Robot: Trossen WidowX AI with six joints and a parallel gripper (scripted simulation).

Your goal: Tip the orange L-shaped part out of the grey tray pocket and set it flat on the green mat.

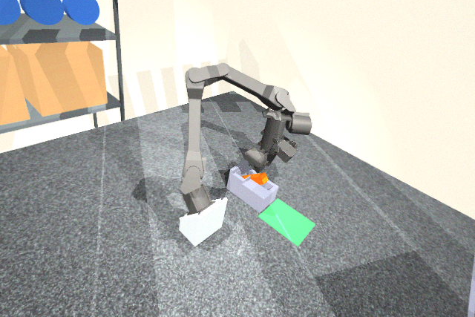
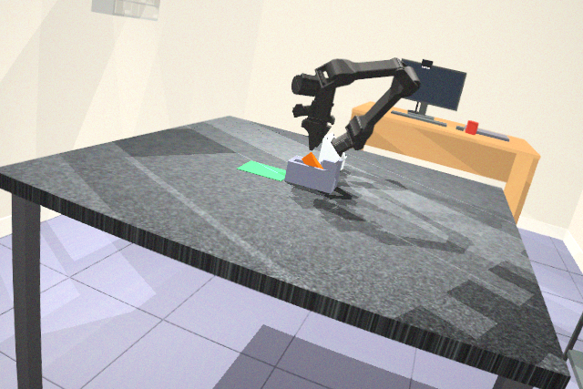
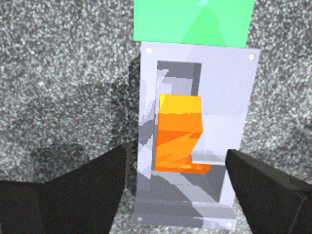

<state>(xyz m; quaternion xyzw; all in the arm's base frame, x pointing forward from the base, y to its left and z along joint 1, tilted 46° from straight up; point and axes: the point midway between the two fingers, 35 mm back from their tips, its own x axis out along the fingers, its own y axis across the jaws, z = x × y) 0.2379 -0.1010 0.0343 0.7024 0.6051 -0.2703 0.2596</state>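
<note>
Now: gripper tip 70 mm above the orange L-shaped part, 40 mm to the right of it and 10 mm past it. The rest, counted from my gripper tip: green mat: 140 mm to the right, 130 mm below, 30 mm behind.
</note>
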